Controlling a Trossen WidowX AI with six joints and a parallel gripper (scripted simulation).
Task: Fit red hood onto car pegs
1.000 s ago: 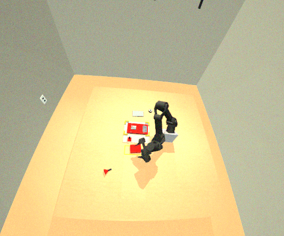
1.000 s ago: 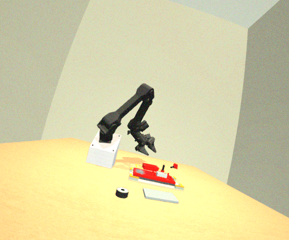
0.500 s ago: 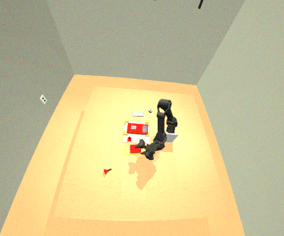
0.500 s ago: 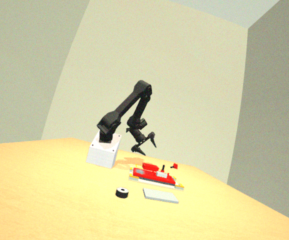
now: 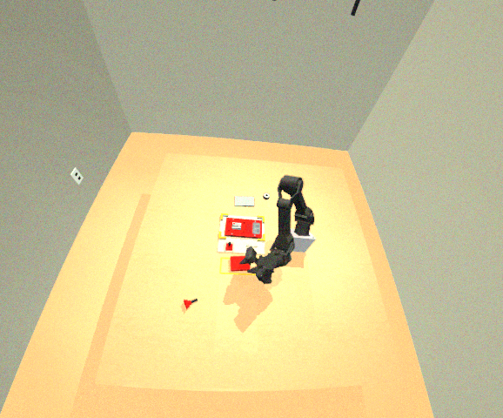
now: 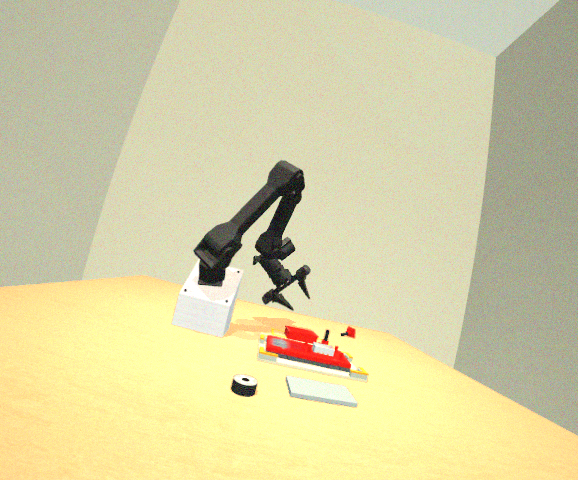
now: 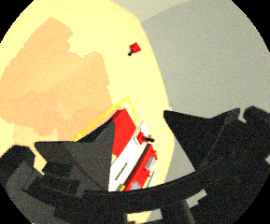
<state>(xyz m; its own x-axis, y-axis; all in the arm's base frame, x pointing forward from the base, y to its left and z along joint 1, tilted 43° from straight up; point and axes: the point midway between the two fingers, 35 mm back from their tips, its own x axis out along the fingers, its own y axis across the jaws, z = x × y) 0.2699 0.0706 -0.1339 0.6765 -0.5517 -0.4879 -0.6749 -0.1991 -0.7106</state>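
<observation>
The red hood lies 90 mm below my gripper tip, 50 mm to the right of it and 10 mm ahead of it. Also, from my gripper tip: black wheel (470 mm to the right, 190 mm behind, 90 mm below); then grey engine block (250 mm to the right, 80 mm below, 10 mm ahead).
</observation>
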